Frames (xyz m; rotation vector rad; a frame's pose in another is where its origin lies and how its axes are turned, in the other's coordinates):
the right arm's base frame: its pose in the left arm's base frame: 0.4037 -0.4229 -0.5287 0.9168 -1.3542 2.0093
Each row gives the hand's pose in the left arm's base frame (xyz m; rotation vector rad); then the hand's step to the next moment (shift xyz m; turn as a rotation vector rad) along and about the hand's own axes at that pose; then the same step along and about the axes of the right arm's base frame.
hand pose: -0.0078 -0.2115 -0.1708 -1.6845 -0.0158 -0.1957
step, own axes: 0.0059 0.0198 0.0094 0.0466 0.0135 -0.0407
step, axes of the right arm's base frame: -0.0209 0.0020 -0.0088 -0.0313 -0.0145 0.0531
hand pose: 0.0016 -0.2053 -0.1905 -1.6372 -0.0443 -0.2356
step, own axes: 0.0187 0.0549 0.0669 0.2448 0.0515 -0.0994
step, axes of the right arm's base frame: -0.0614 -0.0167 -0.0616 -0.1547 -0.1309 0.1772
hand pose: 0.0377 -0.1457 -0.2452 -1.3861 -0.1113 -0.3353
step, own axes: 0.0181 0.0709 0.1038 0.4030 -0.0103 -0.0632
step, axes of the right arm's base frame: -0.0577 -0.0513 -0.1009 -0.1543 -0.2937 0.2375
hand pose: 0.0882 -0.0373 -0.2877 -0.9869 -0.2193 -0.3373
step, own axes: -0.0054 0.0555 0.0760 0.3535 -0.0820 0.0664
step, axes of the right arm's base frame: -0.0058 -0.0401 -0.0851 -0.0167 -0.3263 0.1714
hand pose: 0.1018 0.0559 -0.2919 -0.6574 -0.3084 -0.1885
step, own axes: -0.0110 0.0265 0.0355 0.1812 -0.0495 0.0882
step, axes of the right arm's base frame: 0.0157 -0.0112 -0.0414 0.0369 -0.1918 0.0700
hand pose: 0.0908 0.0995 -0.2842 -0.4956 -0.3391 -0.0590
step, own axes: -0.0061 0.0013 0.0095 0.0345 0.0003 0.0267
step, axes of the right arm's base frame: 0.0097 0.0015 -0.0058 0.0118 -0.0420 0.0015
